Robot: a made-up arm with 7 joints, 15 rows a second.
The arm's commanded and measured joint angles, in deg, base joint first. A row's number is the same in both.
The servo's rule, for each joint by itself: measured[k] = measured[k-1] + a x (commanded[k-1-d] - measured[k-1]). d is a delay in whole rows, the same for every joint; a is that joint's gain. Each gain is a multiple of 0.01, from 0.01 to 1. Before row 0 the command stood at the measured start. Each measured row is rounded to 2 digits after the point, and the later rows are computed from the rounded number. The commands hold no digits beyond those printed.
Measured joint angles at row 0:
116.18, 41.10, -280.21, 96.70, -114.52, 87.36, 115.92
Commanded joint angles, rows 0 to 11:
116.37, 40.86, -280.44, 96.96, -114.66, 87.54, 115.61
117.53, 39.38, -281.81, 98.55, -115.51, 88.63, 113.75
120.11, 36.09, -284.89, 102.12, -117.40, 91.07, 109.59
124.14, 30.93, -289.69, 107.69, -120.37, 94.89, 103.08
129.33, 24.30, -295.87, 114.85, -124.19, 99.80, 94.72
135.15, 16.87, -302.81, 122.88, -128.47, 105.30, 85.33
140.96, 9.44, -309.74, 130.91, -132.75, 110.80, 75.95
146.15, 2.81, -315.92, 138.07, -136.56, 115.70, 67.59
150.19, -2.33, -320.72, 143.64, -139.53, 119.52, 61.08
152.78, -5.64, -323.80, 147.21, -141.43, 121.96, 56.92
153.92, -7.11, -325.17, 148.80, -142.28, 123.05, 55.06
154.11, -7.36, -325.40, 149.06, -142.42, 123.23, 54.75
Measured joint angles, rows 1 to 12:
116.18, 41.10, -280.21, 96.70, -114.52, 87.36, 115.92
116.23, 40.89, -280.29, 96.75, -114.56, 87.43, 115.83
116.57, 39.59, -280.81, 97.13, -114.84, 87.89, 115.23
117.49, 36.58, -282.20, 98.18, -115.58, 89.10, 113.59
119.22, 31.72, -284.75, 100.18, -116.97, 91.30, 110.54
121.85, 25.34, -288.53, 103.26, -119.06, 94.53, 105.95
125.31, 18.06, -293.39, 107.38, -121.79, 98.62, 99.97
129.38, 10.65, -298.95, 112.32, -124.97, 103.25, 93.00
133.74, 3.91, -304.72, 117.73, -128.33, 107.98, 85.63
138.02, -1.46, -310.16, 123.17, -131.58, 112.37, 78.51
141.86, -5.05, -314.80, 128.22, -134.44, 116.01, 72.25
145.00, -6.82, -318.33, 132.54, -136.71, 118.69, 67.26
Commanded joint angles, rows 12 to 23:
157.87, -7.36, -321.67, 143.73, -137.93, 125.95, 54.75
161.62, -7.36, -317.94, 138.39, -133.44, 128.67, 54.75
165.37, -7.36, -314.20, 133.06, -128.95, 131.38, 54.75
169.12, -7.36, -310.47, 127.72, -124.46, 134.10, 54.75
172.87, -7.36, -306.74, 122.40, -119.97, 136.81, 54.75
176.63, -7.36, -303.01, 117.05, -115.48, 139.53, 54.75
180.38, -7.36, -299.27, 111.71, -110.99, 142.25, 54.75
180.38, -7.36, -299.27, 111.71, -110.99, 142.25, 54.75
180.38, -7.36, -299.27, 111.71, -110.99, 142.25, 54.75
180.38, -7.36, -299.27, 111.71, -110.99, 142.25, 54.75
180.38, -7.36, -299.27, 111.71, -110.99, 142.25, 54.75
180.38, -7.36, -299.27, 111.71, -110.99, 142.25, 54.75
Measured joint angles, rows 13 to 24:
147.37, -7.28, -320.73, 136.01, -138.37, 120.42, 63.63
150.10, -7.35, -321.05, 137.63, -138.24, 122.52, 61.05
153.10, -7.36, -319.99, 137.79, -136.85, 124.86, 59.22
156.29, -7.36, -318.02, 136.80, -134.56, 127.34, 57.92
159.63, -7.36, -315.45, 134.89, -131.63, 129.91, 57.00
163.07, -7.36, -312.49, 132.27, -128.25, 132.53, 56.35
166.60, -7.36, -309.27, 129.07, -124.55, 135.19, 55.89
170.18, -7.36, -305.87, 125.42, -120.62, 137.87, 55.56
172.83, -7.36, -303.63, 122.54, -117.83, 139.53, 55.33
174.79, -7.36, -302.15, 120.27, -115.85, 140.56, 55.16
176.24, -7.36, -301.17, 118.47, -114.44, 141.20, 55.04
177.32, -7.36, -300.52, 117.05, -113.44, 141.60, 54.96

